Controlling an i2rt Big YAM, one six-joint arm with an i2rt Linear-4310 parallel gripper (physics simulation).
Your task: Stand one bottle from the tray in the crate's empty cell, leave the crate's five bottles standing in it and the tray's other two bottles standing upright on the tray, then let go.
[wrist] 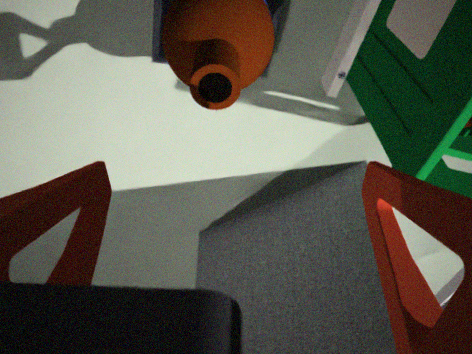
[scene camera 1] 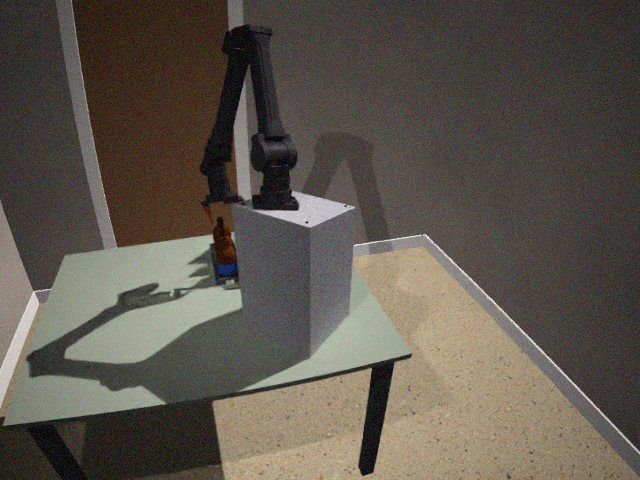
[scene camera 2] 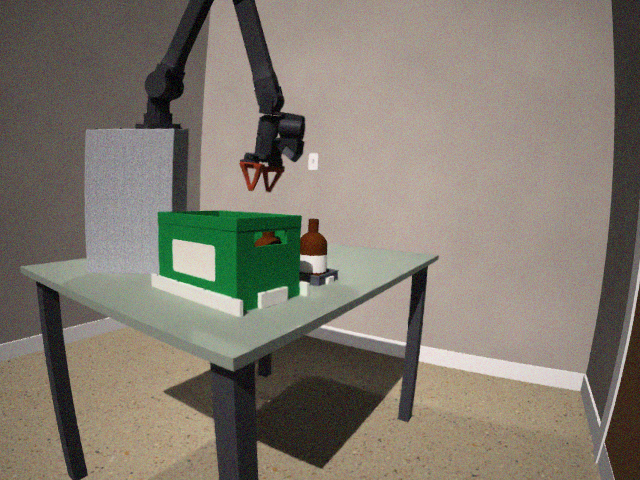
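Seen in the pictures: gripper, fingertip midpoint: (wrist: pixel 236 175) (scene camera 1: pixel 225 221) (scene camera 2: pixel 259 191); arm's base, origin of the base link: (scene camera 1: pixel 274 205) (scene camera 2: pixel 158 128).
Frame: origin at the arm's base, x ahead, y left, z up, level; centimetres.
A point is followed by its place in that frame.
Observation:
My gripper (scene camera 2: pixel 260 190) @[x 31.0, y 14.9, z -19.1 cm] (wrist: pixel 236 175) @[x 31.0, y 14.9, z -19.1 cm] is open and empty, above the height of the crate and the bottles. The near brown bottle (scene camera 1: pixel 226 269) @[x 27.0, y 16.2, z -36.5 cm] (wrist: pixel 220 40) @[x 32.0, y 15.9, z -29.0 cm] stands upright on the tray (scene camera 1: pixel 215 266) @[x 37.2, y 20.8, z -41.3 cm] (scene camera 2: pixel 316 280) @[x 52.6, y 13.2, z -40.4 cm] (wrist: pixel 158 40) @[x 27.0, y 20.3, z -39.3 cm], ahead of the fingertips in the wrist view; its label is blue. A white-labelled brown bottle (scene camera 2: pixel 313 248) @[x 50.4, y 14.6, z -32.9 cm] stands upright at the tray's other end. The third tray bottle is not clearly separable. The green crate (scene camera 2: pixel 199 227) @[x 44.2, y -15.1, z -26.7 cm] (wrist: pixel 380 75) @[x 30.9, y 3.3, z -33.8 cm] stands beside the tray. One crate bottle (scene camera 2: pixel 267 239) @[x 51.5, y -3.1, z -29.3 cm] shows through its handle hole; its empty cell and other bottles are hidden.
The grey pedestal (scene camera 1: pixel 273 279) @[x -9.0, y 2.2, z -17.9 cm] (scene camera 2: pixel 129 201) @[x 9.7, y -13.7, z -22.2 cm] (wrist: pixel 295 260) @[x 9.8, y 2.4, z -31.9 cm] under the arm rises close to the tray and crate. Low white rails (scene camera 2: pixel 196 295) @[x 44.3, y -16.2, z -40.3 cm] (wrist: pixel 350 55) @[x 30.1, y 4.0, z -38.8 cm] line the crate's foot. The pale green table (scene camera 1: pixel 129 356) @[x -8.5, y 48.2, z -41.8 cm] (scene camera 2: pixel 361 268) @[x 49.2, y 41.4, z -41.8 cm] bears all of these.

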